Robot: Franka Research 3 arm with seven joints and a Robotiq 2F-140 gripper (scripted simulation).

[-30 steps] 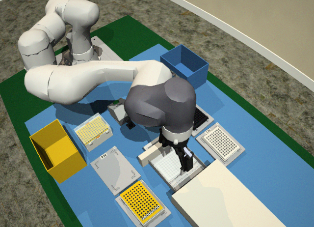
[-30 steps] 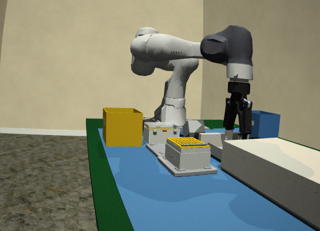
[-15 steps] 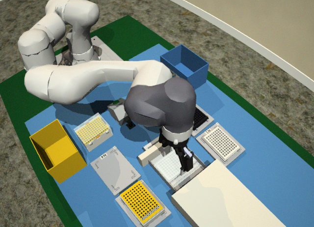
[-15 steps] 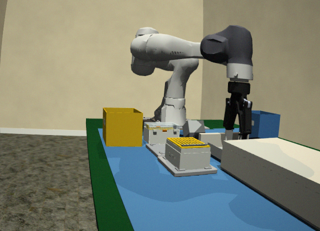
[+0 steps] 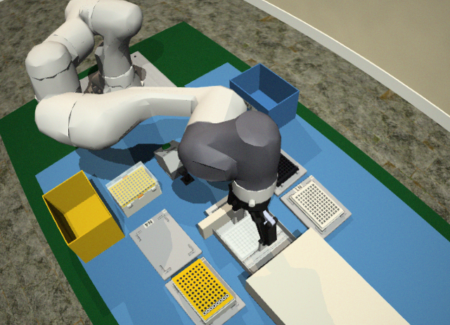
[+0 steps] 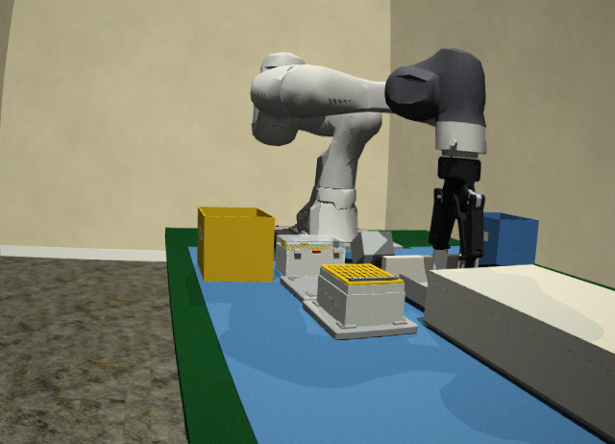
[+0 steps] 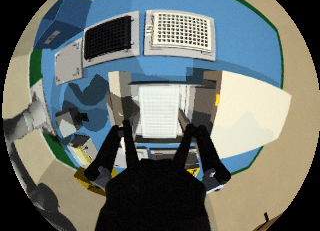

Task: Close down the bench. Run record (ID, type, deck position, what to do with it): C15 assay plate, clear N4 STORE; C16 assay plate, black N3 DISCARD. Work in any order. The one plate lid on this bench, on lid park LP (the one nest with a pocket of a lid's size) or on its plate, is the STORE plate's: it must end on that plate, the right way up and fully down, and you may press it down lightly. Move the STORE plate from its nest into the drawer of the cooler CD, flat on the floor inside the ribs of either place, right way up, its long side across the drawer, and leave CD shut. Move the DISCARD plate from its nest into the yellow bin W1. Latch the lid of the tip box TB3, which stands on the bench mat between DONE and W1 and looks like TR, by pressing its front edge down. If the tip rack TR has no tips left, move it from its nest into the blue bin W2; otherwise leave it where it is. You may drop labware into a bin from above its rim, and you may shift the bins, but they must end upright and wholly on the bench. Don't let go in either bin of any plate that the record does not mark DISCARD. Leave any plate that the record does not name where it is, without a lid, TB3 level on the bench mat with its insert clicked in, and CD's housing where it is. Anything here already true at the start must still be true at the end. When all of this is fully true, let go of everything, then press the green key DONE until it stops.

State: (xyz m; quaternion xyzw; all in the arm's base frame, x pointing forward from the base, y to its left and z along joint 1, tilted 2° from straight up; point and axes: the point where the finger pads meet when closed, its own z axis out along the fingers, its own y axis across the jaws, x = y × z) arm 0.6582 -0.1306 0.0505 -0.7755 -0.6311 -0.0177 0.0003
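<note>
Now: the plate lid 20 mm below my hand. The rest, counted from my hand: cooler drawer: 30 mm ahead, 10 mm to the right, 20 mm below; tip rack TR: 10 mm ahead, 200 mm to the right, 10 mm above; white plate: 90 mm ahead, 180 mm to the left, 30 mm below.
</note>
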